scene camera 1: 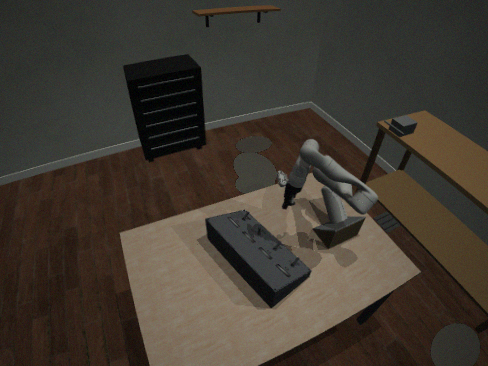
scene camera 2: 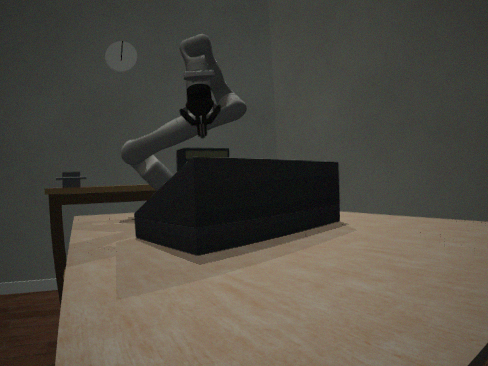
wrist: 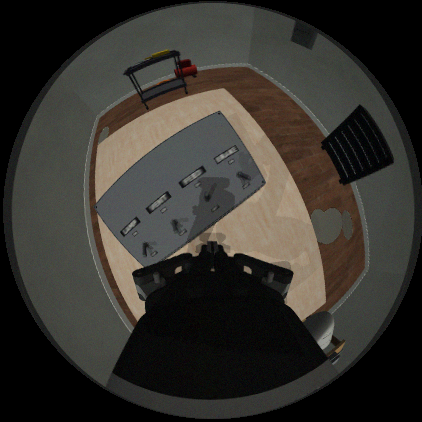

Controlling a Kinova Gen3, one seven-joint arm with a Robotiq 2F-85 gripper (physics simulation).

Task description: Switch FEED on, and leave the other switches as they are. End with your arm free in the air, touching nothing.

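Places are measured from the arm's base along level axes (x left, y back, z up), in centimetres.
Where they show: gripper, between the fingertips: [scene camera 1: 283, 208] [scene camera 2: 202, 137] [wrist: 211, 247]; arm's base, origin of its link: [scene camera 1: 338, 220].
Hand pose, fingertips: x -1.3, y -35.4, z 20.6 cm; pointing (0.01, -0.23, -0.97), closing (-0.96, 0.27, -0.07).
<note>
Things, the pixels of their centre, and the offset from my fingertips. "pt": a spot on its surface instead. Level surfaces: height alone.
- dark grey switch panel, middle of its body: [scene camera 2: 249, 206] [wrist: 179, 193] [scene camera 1: 255, 252] dy -15.6, dx +7.3, dz -19.5 cm
- FEED label, middle of its body: [wrist: 192, 176] dy -17.5, dx +1.6, dz -13.8 cm
- OFF mark, a spot on its surface: [wrist: 215, 208] pt dy -7.7, dx -2.4, dz -18.3 cm
- BRAKE lever, middle of its body: [wrist: 244, 175] dy -14.3, dx -12.6, dz -14.6 cm
- VENT lever, middle of its body: [wrist: 174, 226] dy -5.3, dx +9.6, dz -14.6 cm
- wooden table, height of its surface: dz -25.7 cm
The dark grey switch panel [scene camera 1: 225, 245] [scene camera 2: 265, 195] [wrist: 160, 165] stands on the table, its face sloping toward the arm. The FEED label [wrist: 192, 177], blurred, is second from the right in the wrist view. Its lever [wrist: 210, 192] lies in the arm's shadow and leans up toward the small ON mark [wrist: 198, 185], away from the OFF mark [wrist: 215, 208]. The BRAKE lever [wrist: 243, 176], VENT lever [wrist: 178, 226] and LAMP lever [wrist: 148, 249] lean down toward their OFF marks. My gripper [scene camera 1: 285, 206] [scene camera 2: 202, 135] [wrist: 211, 247] is shut and empty, in the air beside the panel, apart from it.
The wooden table [scene camera 1: 165, 300] [scene camera 2: 300, 300] [wrist: 260, 230] bears the panel and the arm's base [scene camera 1: 345, 231]. A wooden workbench [scene camera 1: 440, 145] stands at the right in scene camera 1. A black drawer cabinet [scene camera 1: 167, 107] [wrist: 360, 145] and a cart [wrist: 162, 91] stand beyond the table.
</note>
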